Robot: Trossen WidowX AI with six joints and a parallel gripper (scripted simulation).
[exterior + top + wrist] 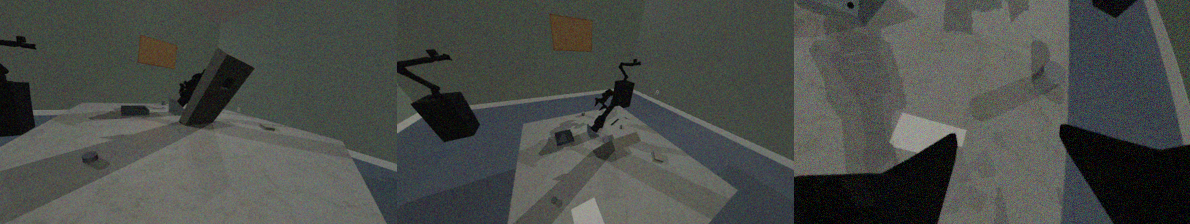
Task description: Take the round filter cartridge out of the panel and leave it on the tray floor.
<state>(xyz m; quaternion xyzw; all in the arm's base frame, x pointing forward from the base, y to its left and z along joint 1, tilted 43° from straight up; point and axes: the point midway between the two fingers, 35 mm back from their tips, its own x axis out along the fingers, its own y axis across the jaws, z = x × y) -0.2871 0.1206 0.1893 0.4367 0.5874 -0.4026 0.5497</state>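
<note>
My gripper tip is now 650 mm short of the round filter cartridge, 220 mm to the left of it and 120 mm below it. The rest, counted from my gripper tip: service panel 610 mm ahead, 220 mm to the right, 50 mm above; flat piece 760 mm ahead, 160 mm to the left, 110 mm below; dark square tray 470 mm to the right, 210 mm ahead, 110 mm below.
</note>
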